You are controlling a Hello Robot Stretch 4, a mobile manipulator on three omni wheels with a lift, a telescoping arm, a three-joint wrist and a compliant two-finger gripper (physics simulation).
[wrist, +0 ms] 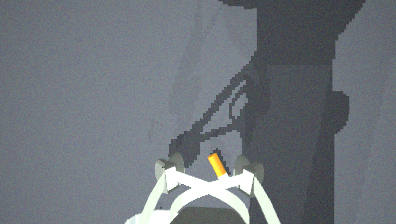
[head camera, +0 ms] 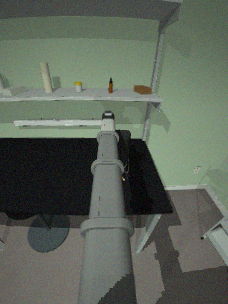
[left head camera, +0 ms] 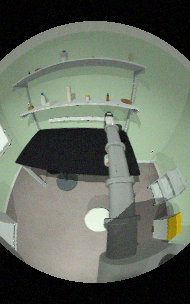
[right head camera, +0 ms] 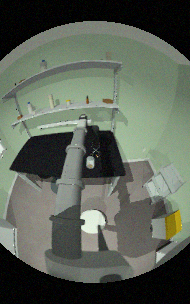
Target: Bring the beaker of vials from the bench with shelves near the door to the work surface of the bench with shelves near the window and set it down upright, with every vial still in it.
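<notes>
My gripper (wrist: 208, 166) (right head camera: 96, 151) is open, its fingertips apart low over the black work surface (head camera: 50, 170) (left head camera: 65, 150) (right head camera: 40, 155) of a bench with shelves. An orange vial with a white end (wrist: 217, 165) (right head camera: 97, 156) (head camera: 124, 177) lies on its side on that surface, seen between the fingertips in the wrist view and outside the beaker. The clear beaker (right head camera: 90, 162) (left head camera: 106, 160) stands on the surface near its front edge, beside the gripper; a pale part of it (wrist: 150, 217) shows at the wrist view's bottom left. Its contents are too small to make out.
The lower shelf (head camera: 65, 94) above the bench holds a tall cream cylinder (head camera: 46, 77), a yellow-lidded jar (head camera: 78, 87), a brown bottle (head camera: 110, 86) and a brown block (head camera: 142, 89). A round stool (left head camera: 66, 181) is under the bench. A white cart and a yellow-fronted box (right head camera: 173, 225) stand at the right.
</notes>
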